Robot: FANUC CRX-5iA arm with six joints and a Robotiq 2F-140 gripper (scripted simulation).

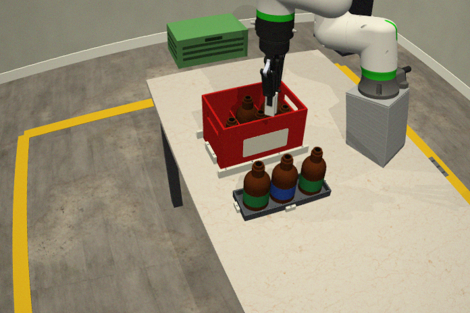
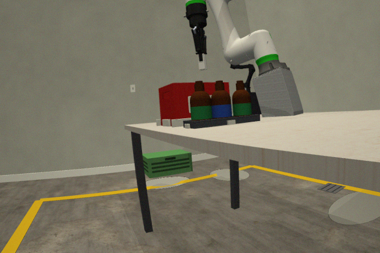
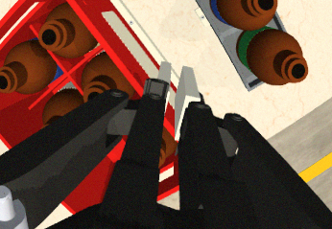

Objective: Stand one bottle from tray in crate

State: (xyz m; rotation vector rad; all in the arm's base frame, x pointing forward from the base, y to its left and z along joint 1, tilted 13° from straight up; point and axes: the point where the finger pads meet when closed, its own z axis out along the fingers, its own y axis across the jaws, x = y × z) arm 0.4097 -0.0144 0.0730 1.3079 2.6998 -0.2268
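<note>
My gripper is now 10 mm short of the glass bottle, 110 mm to the right of it and 170 mm above it. Also, from my hand: grey tray: 10 mm ahead, 110 mm to the left, 240 mm below; red crate: 20 mm behind, 130 mm to the right, 170 mm below.
</note>
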